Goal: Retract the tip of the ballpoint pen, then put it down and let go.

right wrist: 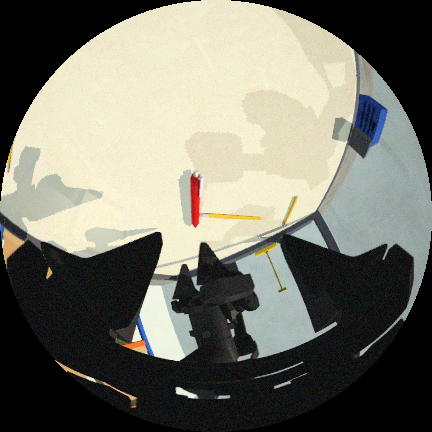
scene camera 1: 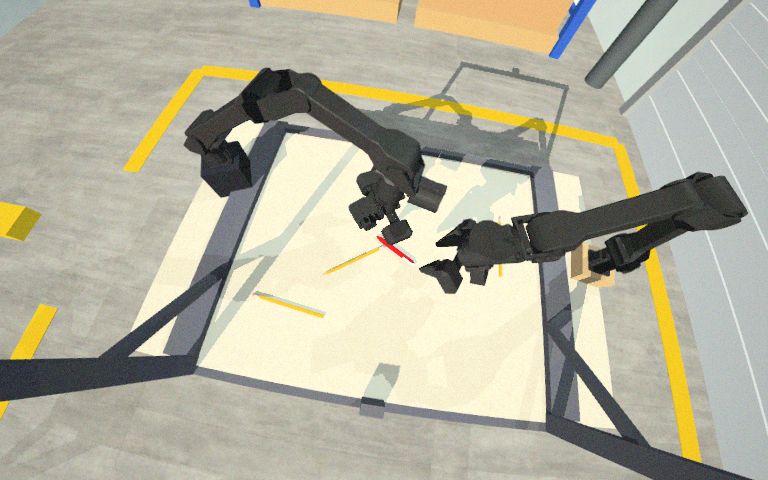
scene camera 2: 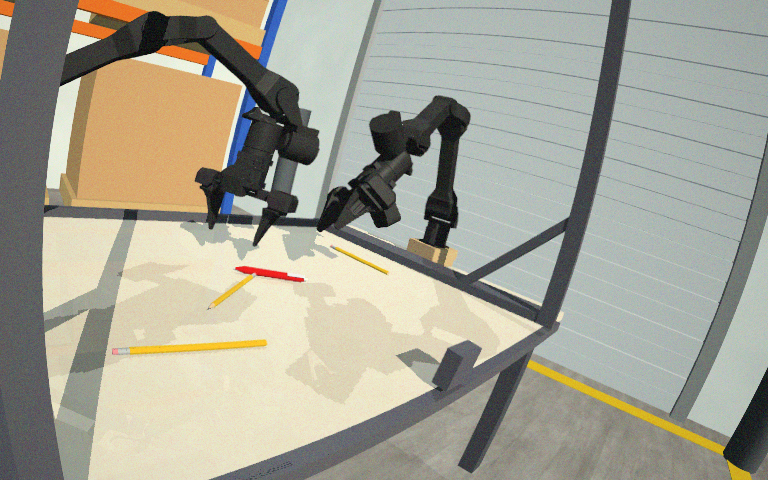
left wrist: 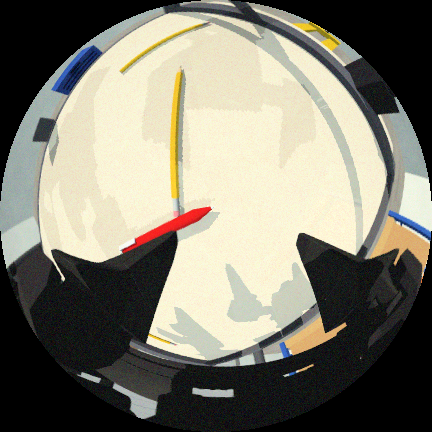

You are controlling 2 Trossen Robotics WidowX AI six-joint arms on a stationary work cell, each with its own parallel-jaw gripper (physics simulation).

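Frame: origin at the left arm's base, x ahead, y left, z up, level; millimetres.
Seen in the pictures: left gripper, fingertip midpoint: (right wrist: 191, 254) (scene camera 1: 377, 220) (scene camera 2: 231, 237) (left wrist: 240, 238); right gripper, fingertip midpoint: (right wrist: 224, 240) (scene camera 1: 428, 256) (scene camera 2: 326, 229) (left wrist: 75, 299); left arm's base at its link origin: (scene camera 1: 219, 157); right arm's base at its link origin: (scene camera 1: 598, 263) (scene camera 2: 434, 244).
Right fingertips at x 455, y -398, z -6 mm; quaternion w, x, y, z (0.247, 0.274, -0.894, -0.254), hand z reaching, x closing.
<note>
Pixels of each thing's top centre, then the offset from my right fingertips to it. Level surfaces: height alone.
- red ballpoint pen at its top centre: (left wrist: 153, 235) (right wrist: 196, 210) (scene camera 2: 271, 269) (scene camera 1: 395, 249) 51 mm back, 65 mm left, 85 mm down
- pale table top at its surface level: 101 mm down
- yellow pencil at its top centre: (left wrist: 172, 122) (scene camera 2: 234, 286) (right wrist: 239, 218) (scene camera 1: 353, 260) 166 mm back, 65 mm left, 92 mm down
- second pencil at its top centre: (scene camera 2: 193, 344) (left wrist: 166, 37) (scene camera 1: 287, 305) (right wrist: 289, 214) 352 mm back, 9 mm right, 93 mm down
- dark block at its top centre: (scene camera 2: 464, 346) (scene camera 1: 372, 410) (right wrist: 367, 149) 206 mm back, 276 mm right, 43 mm down
The red ballpoint pen (scene camera 1: 396, 250) (scene camera 2: 266, 272) (left wrist: 175, 226) (right wrist: 195, 200) lies flat on the pale table top (scene camera 1: 351, 350). Its tapered end points left in scene camera 2; its white button end and clip show in the right wrist view. Whether the tip is out is too small to tell. My left gripper (scene camera 1: 380, 226) (scene camera 2: 233, 236) (left wrist: 240, 238) is open and empty above the table, near the pen's tapered end. One of its fingers hides a little of the pen's edge in the left wrist view. My right gripper (scene camera 1: 429, 256) (scene camera 2: 328, 228) (right wrist: 224, 240) is open and empty, raised beyond the pen's button end.
A yellow pencil (scene camera 1: 353, 260) (scene camera 2: 232, 291) has its eraser end against or close to the pen. A second pencil (scene camera 1: 289, 305) (scene camera 2: 192, 346) lies nearer scene camera 2, a third (scene camera 2: 360, 259) toward the right arm. A dark block (scene camera 1: 372, 406) (scene camera 2: 455, 365) stands at the table edge.
</note>
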